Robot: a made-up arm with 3 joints. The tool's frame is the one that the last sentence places. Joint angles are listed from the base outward.
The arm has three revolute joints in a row. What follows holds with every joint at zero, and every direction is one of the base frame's.
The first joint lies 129 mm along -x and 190 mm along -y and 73.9 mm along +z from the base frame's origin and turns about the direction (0.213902, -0.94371, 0.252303), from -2.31 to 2.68 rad.
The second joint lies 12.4 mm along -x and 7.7 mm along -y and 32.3 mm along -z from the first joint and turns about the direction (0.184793, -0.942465, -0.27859), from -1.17 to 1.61 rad.
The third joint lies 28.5 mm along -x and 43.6 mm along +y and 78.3 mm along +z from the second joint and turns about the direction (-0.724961, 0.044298, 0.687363), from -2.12 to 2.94 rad.
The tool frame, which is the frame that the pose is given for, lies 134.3 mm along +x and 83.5 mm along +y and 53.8 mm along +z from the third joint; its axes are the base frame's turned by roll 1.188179, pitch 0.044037 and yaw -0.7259 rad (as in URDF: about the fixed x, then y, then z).
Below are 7 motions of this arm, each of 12 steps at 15 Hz.
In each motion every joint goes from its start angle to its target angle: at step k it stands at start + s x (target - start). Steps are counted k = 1, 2, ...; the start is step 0. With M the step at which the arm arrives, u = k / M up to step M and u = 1 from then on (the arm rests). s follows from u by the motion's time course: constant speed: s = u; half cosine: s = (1 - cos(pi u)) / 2; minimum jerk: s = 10 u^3 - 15 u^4 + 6 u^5.
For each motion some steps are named. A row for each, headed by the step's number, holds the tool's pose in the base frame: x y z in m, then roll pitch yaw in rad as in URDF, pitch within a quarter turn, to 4 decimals.
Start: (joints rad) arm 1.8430 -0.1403 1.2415
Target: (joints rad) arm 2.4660 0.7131 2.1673
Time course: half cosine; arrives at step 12
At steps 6, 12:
6: -0.1389 -0.0142 0.0401 -2.4322 -0.5805 2.9433
12: -0.1153 -0.0285 0.1050 -2.9980 -0.1271 3.0042

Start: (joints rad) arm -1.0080 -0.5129 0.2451
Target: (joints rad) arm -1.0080 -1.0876 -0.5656
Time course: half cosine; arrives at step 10
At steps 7, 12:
7: -0.0653 -0.1279 -0.0987 -0.6642 0.3959 -1.9440
12: -0.0806 -0.1486 -0.1082 -0.6999 0.2478 -2.0211

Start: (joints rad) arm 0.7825 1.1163 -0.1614
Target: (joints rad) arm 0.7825 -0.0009 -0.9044
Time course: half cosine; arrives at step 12
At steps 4, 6, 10, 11, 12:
4: -0.2654 -0.2037 0.1816 2.8643 -0.2687 -1.0470
6: -0.2250 -0.2144 0.2080 2.6765 -0.1336 -0.8600
10: -0.1409 -0.2198 0.2270 2.4037 0.2146 -0.7065
11: -0.1310 -0.2197 0.2265 2.3733 0.2593 -0.7039
12: -0.1277 -0.2197 0.2263 2.3628 0.2746 -0.7037

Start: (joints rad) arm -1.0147 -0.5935 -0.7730
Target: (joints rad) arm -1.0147 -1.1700 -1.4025
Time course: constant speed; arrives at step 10
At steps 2, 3, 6, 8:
2: -0.0236 -0.2144 -0.0560 -0.1530 0.1088 -2.1093
3: -0.0319 -0.2214 -0.0598 -0.1732 0.0564 -2.1494
6: -0.0585 -0.2409 -0.0665 -0.2170 -0.1159 -2.2476
8: -0.0765 -0.2525 -0.0670 -0.2340 -0.2405 -2.2964

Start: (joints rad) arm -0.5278 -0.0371 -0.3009
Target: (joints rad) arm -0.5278 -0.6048 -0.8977
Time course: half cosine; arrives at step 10
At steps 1, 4, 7, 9, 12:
1: 0.0286 -0.1227 0.1061 0.7972 0.3708 -1.2082
4: 0.0367 -0.1456 0.0796 0.6612 0.4501 -1.4123
7: 0.0349 -0.1773 0.0396 0.4378 0.4588 -1.7249
9: 0.0298 -0.1897 0.0241 0.3519 0.4270 -1.8462
12: 0.0290 -0.1914 0.0221 0.3409 0.4212 -1.8618

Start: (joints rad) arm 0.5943 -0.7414 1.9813
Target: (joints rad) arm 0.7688 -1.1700 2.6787
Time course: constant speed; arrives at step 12
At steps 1, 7, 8, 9, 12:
1: -0.2423 -0.1177 -0.0214 -0.1135 0.3640 1.1392
7: -0.2433 -0.1840 -0.0140 -0.1187 0.6565 1.4872
8: -0.2411 -0.1946 -0.0109 -0.1050 0.7024 1.5554
9: -0.2382 -0.2048 -0.0073 -0.0860 0.7468 1.6279
12: -0.2254 -0.2332 0.0061 0.0080 0.8671 1.8779

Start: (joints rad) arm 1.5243 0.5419 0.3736
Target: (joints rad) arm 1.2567 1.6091 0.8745
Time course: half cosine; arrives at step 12
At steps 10, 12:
10: -0.2791 -0.0835 0.0722 -2.8439 -0.1662 -2.1968
12: -0.2769 -0.0810 0.0724 -2.8569 -0.1175 -2.2247

